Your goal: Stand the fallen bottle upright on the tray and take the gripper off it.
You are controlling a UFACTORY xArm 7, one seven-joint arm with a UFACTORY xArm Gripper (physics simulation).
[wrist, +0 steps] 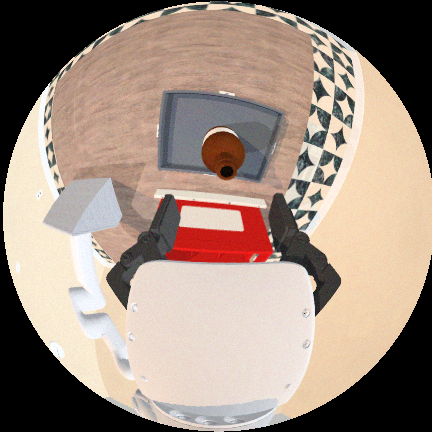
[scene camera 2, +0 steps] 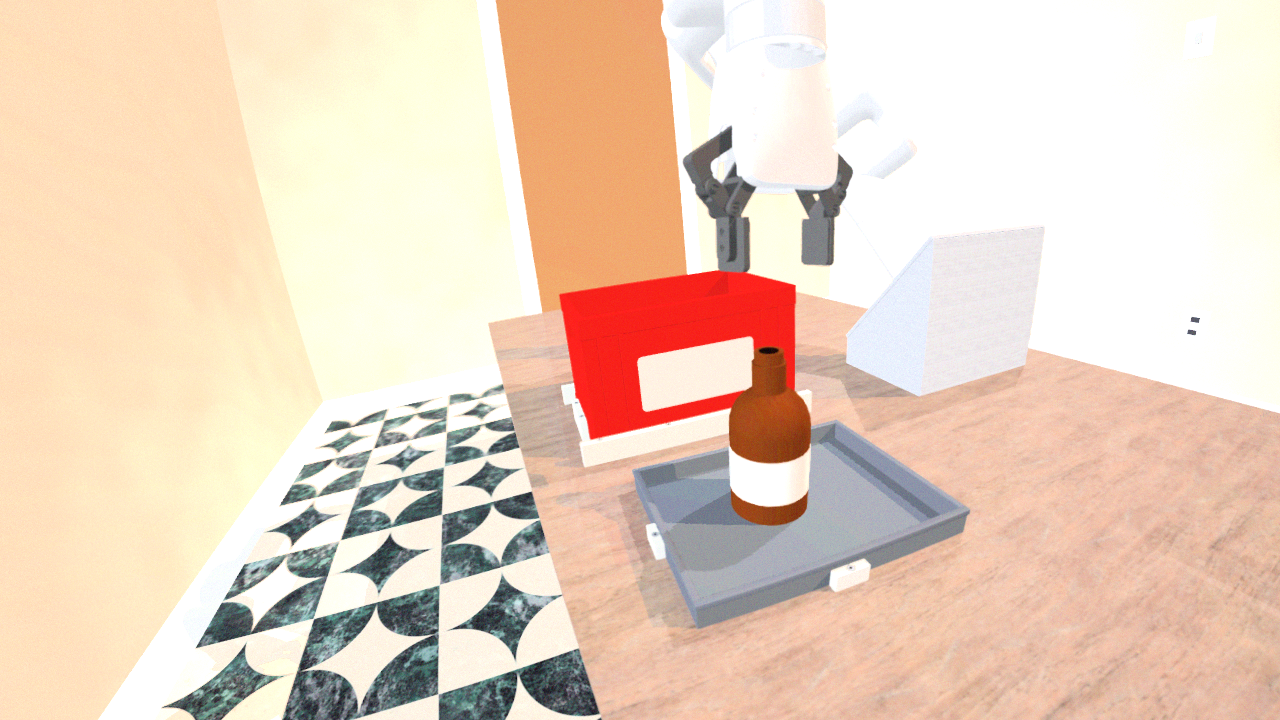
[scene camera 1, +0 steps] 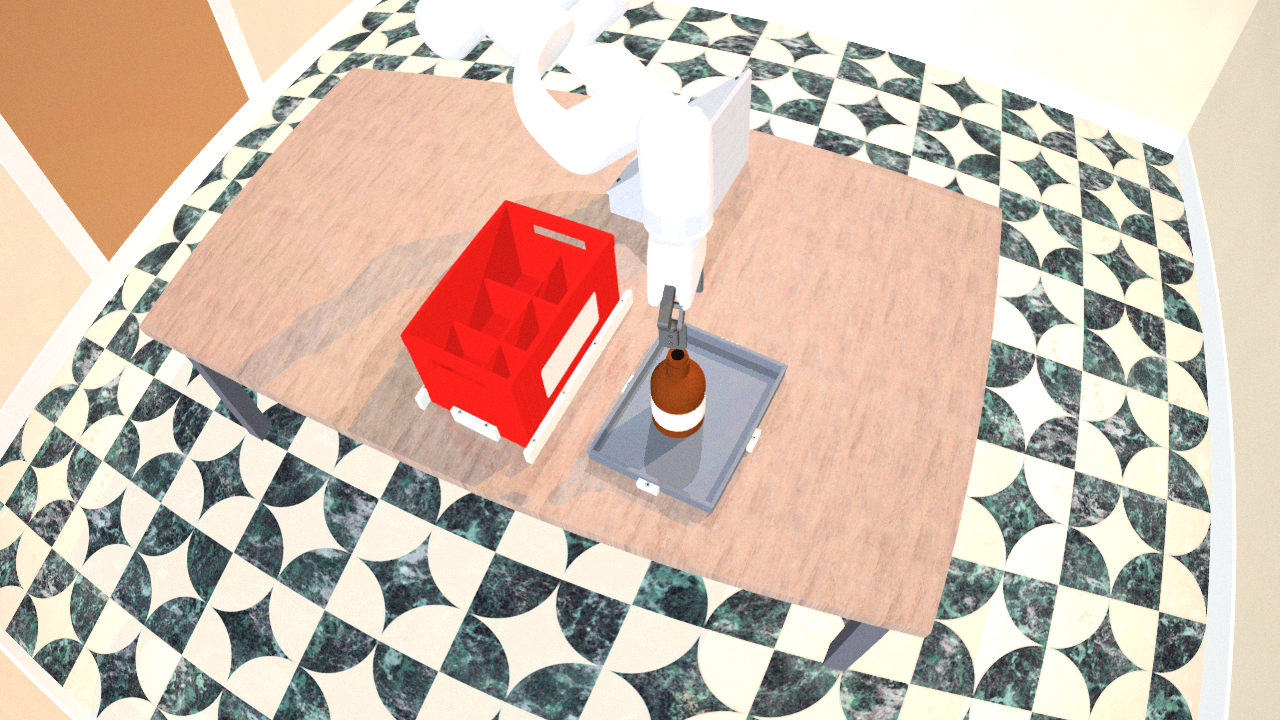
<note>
I see my gripper (scene camera 2: pixel 778 268), a brown bottle (scene camera 2: pixel 769 423) and a white strip (scene camera 2: pixel 610 448).
The brown bottle is seen too in the wrist view (wrist: pixel 222 152) and in scene camera 1 (scene camera 1: pixel 678 386). My gripper is seen too in the wrist view (wrist: pixel 223 204) and in scene camera 1 (scene camera 1: pixel 682 317). The white strip shows as well in the wrist view (wrist: pixel 178 194) and in scene camera 1 (scene camera 1: pixel 560 405).
</note>
